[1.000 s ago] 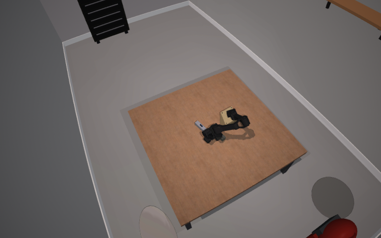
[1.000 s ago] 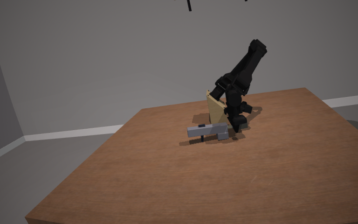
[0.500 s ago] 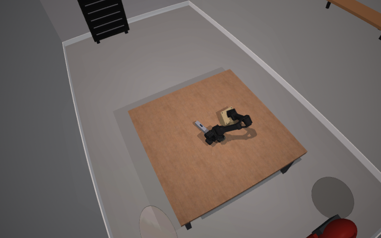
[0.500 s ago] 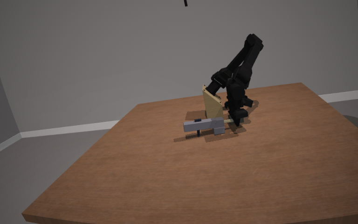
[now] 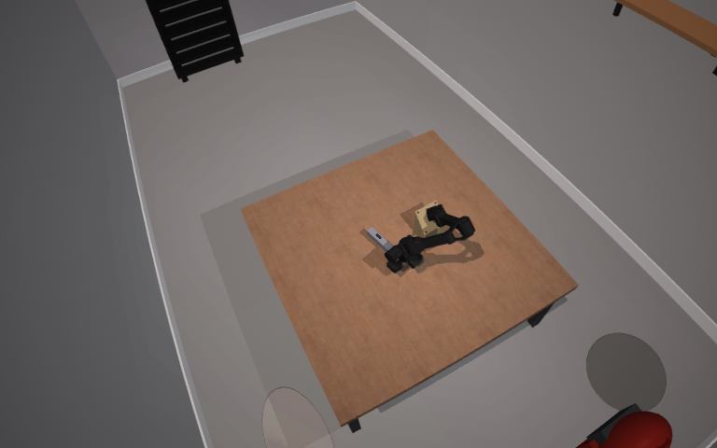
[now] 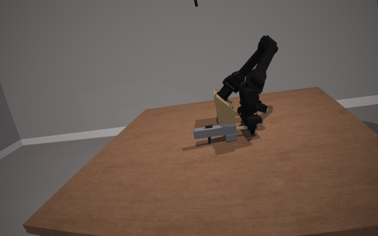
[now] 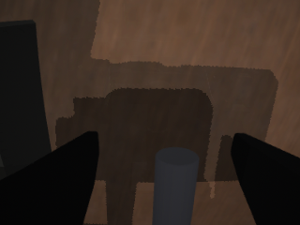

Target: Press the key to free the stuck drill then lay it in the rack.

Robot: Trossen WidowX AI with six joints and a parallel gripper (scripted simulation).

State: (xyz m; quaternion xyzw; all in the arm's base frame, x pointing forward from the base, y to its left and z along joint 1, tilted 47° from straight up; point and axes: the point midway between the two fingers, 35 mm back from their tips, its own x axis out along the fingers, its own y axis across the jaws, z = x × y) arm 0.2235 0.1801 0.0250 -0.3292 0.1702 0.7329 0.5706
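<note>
Right now the drill is 2 cm ahead of my gripper tip, 5 cm to the right of it and 3 cm above it. From my gripper tip the other things lie so: dark olive rack 8 cm behind, 1 cm to the right, 1 cm above; then dark key 5 cm ahead, 18 cm to the right, 4 cm above; then grey housing block 4 cm ahead, 15 cm to the right, 3 cm above.
</note>
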